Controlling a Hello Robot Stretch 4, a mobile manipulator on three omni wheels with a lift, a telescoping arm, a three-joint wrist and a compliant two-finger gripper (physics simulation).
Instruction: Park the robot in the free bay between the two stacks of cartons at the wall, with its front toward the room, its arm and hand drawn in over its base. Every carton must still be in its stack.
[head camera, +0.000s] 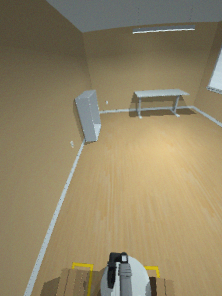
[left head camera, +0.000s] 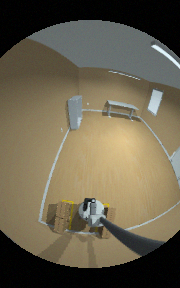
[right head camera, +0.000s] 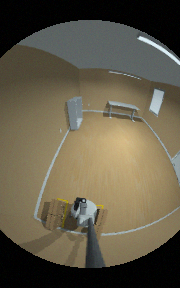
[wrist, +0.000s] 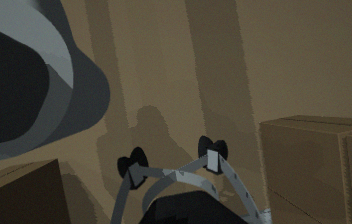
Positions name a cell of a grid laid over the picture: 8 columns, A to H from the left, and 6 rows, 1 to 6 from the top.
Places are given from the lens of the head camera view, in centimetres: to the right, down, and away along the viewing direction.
grey cabinet (head camera: D3): -48, -87, 221
